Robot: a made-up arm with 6 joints.
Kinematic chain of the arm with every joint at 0, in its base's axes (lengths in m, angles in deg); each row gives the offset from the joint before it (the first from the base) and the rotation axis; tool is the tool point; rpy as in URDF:
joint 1: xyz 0 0 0.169 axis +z
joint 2: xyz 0 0 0 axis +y
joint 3: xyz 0.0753 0 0.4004 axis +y
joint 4: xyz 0.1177 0 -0.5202 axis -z
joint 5: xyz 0 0 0 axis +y
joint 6: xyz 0.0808 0 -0.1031 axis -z
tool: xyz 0 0 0 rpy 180 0 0
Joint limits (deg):
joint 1: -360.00..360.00
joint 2: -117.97..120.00
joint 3: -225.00..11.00
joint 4: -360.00..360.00
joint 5: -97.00..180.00
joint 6: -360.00..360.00
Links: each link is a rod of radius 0.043 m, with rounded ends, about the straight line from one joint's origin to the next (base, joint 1, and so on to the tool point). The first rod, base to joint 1, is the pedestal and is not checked.
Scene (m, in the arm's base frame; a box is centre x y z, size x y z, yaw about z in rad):
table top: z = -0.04
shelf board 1: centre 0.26 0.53 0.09 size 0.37 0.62 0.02 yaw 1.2
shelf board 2: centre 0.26 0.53 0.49 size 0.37 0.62 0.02 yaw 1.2
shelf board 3: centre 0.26 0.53 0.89 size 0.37 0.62 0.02 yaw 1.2
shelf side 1: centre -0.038 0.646 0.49 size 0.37 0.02 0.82 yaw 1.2
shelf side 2: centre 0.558 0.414 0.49 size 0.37 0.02 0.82 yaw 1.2
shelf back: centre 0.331 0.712 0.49 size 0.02 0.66 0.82 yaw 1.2
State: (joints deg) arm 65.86 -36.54 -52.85 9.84 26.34 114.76
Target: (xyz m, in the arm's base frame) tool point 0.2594 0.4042 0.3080
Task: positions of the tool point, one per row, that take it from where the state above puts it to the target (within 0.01 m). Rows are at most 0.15 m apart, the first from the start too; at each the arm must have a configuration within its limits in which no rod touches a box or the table.
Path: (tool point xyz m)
1: 0.1626 0.3356 0.6827
2: 0.1283 0.2518 0.6726
3: 0.1566 0.2557 0.5542
4: 0.1774 0.2436 0.4315
5: 0.1869 0.2177 0.3080
6: 0.2105 0.2684 0.3260
7: 0.2361 0.3318 0.3271
8: 0.2594 0.4042 0.3081

